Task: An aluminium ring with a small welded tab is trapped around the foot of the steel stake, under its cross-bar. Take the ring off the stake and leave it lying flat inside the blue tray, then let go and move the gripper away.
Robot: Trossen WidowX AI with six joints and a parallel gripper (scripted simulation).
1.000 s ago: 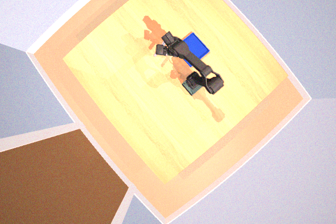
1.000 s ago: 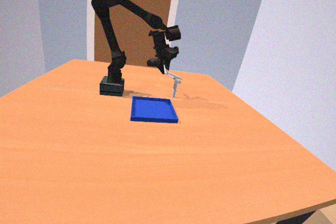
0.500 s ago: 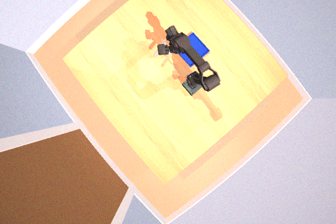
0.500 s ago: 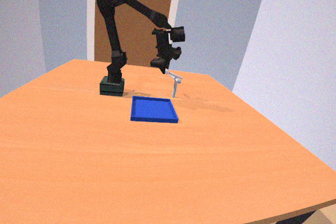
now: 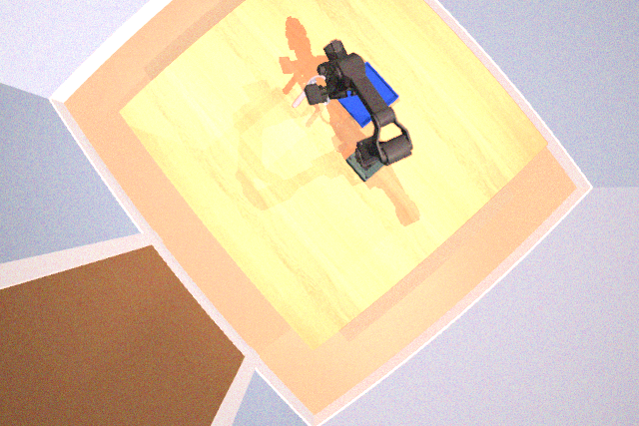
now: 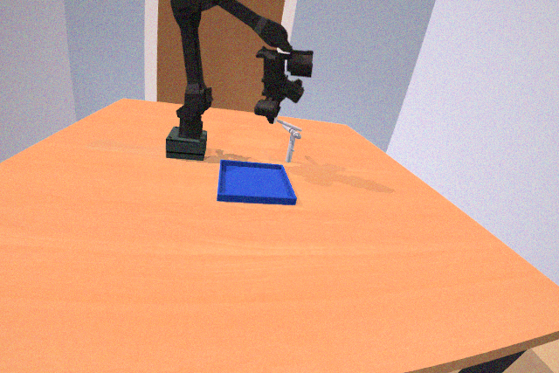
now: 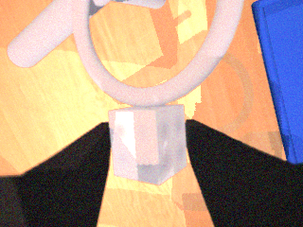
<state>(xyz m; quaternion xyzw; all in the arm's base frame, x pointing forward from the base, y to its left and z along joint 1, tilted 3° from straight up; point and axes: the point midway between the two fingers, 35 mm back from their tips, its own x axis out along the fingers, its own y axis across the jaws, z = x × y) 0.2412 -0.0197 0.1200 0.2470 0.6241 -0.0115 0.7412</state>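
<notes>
Right now the aluminium ring is 40 mm ahead of my gripper tip and 10 mm to the right of it. The rest, counted from my gripper tip: blue tray: 60 mm behind, 160 mm to the right, 130 mm below.
</notes>
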